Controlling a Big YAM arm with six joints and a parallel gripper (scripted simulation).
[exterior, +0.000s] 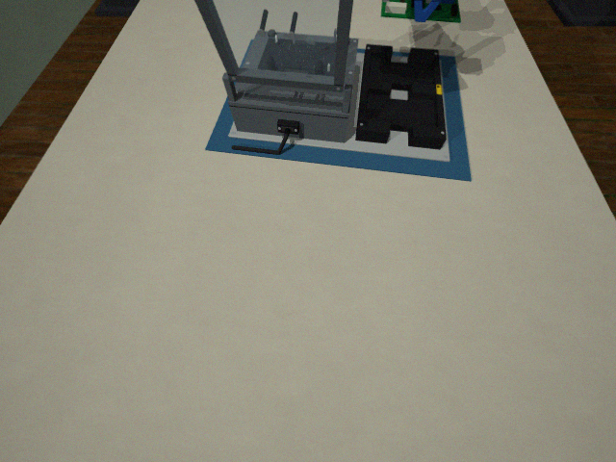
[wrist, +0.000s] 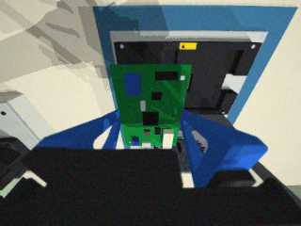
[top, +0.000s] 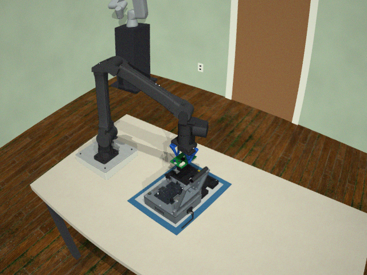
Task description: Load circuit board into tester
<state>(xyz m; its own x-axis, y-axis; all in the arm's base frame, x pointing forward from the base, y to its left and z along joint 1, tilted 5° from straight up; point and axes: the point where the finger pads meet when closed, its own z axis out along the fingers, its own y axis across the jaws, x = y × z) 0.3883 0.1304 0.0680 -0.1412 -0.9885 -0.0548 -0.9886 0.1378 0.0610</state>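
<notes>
My gripper is now right at the green circuit board. The rest, counted from my hand: tester lid (19 cm to the right, 16 cm ahead, 6 cm above).
</notes>
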